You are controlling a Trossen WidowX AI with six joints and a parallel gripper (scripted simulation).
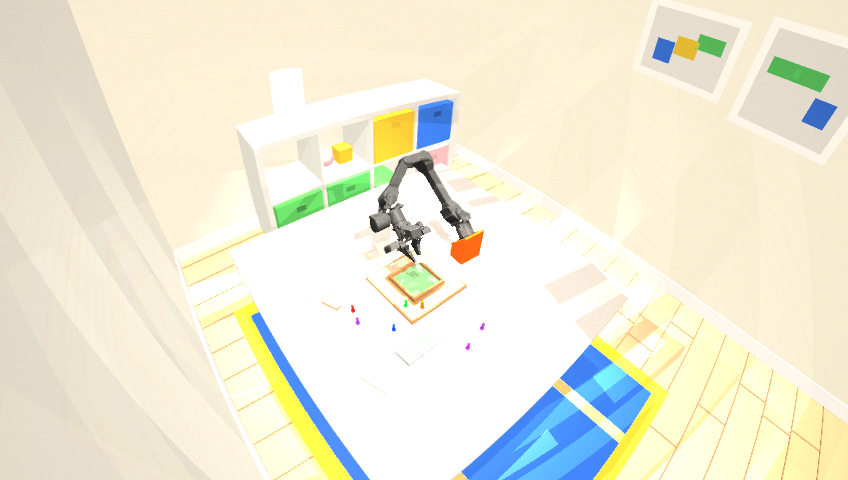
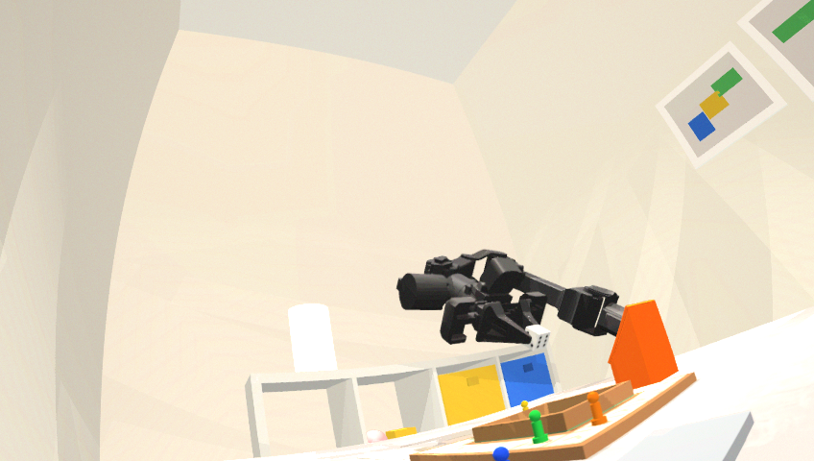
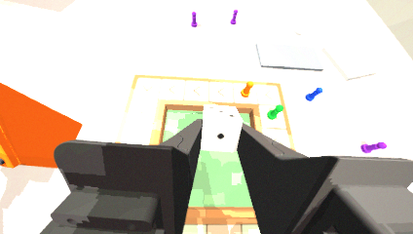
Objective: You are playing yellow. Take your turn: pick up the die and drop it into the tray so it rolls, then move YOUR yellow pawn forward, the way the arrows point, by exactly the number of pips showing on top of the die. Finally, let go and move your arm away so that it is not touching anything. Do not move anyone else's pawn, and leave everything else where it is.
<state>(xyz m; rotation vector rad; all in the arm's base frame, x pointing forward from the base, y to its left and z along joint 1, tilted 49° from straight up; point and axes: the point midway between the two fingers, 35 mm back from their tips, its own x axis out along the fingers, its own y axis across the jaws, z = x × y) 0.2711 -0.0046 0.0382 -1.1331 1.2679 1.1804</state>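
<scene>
Now: the white die right at my gripper tip. Also, from my gripper tip: orange pawn (11 cm to the left, 10 cm below, 7 cm ahead); then green tray (12 cm below); then green pawn (11 cm ahead, 10 cm below, 7 cm to the left).
</scene>
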